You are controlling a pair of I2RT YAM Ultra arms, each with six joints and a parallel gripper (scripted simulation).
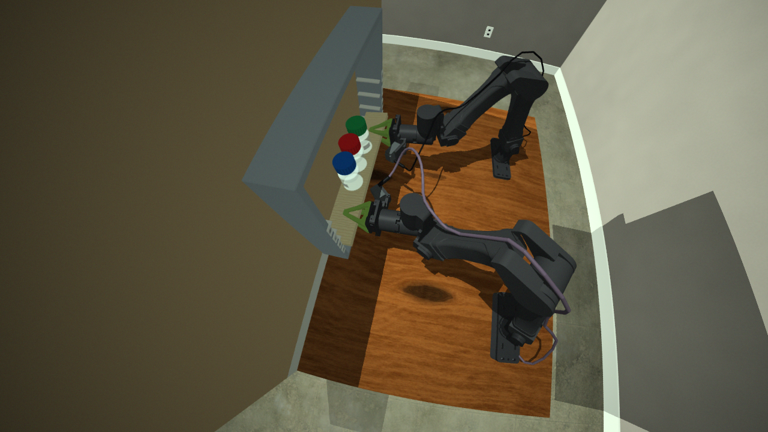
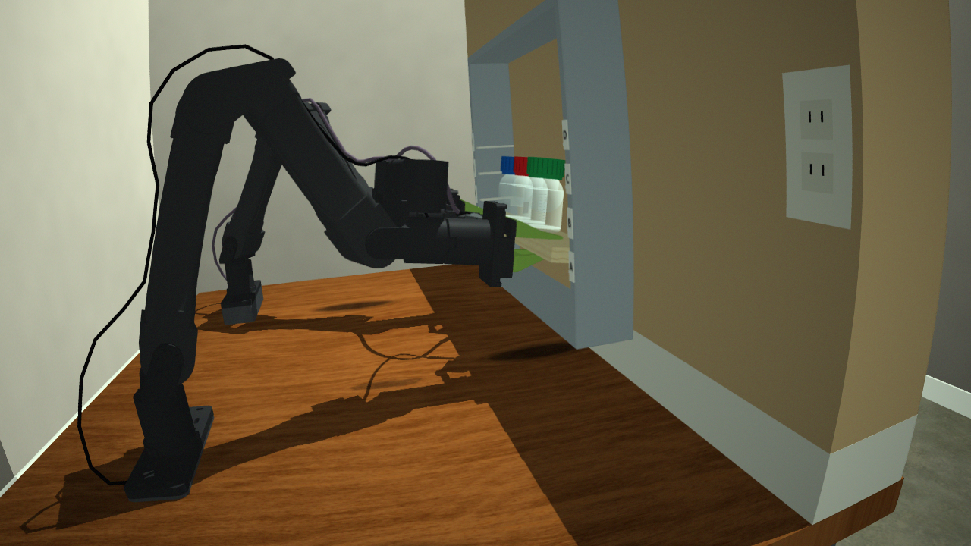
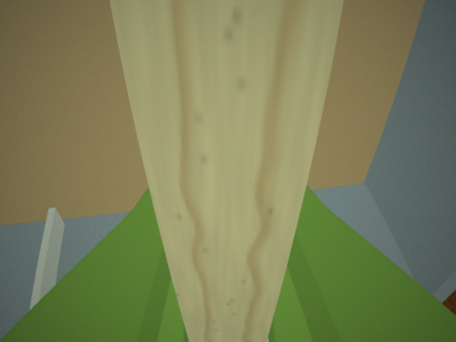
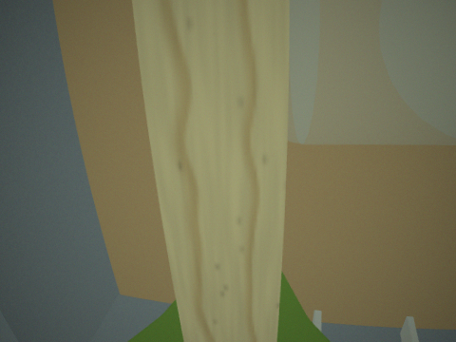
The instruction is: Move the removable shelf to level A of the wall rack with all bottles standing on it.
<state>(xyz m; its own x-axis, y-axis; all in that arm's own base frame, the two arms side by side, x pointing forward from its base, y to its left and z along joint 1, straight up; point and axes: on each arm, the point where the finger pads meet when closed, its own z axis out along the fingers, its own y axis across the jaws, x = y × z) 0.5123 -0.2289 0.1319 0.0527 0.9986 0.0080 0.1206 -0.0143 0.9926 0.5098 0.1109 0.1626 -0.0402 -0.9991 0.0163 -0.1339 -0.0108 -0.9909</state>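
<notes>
My right gripper is now 80 mm to the right of the green-capped bottle, 60 mm below it and 20 mm short of it. The rest, counted from my right hand: red-capped bottle: 140 mm to the left, 60 mm above, 20 mm ahead; then wooden shelf: 150 mm to the left, 10 mm ahead; then grey wall rack: 150 mm to the left, 100 mm above, 30 mm ahead.
The blue-capped bottle lies 10 mm ahead of my left hand, 90 mm to the right of it and 60 mm above it. The rest, counted from my left hand: red-capped bottle: 10 mm ahead, 150 mm to the right, 60 mm above; wooden shelf: 150 mm to the right; grey wall rack: 20 mm ahead, 150 mm to the right, 100 mm above.
</notes>
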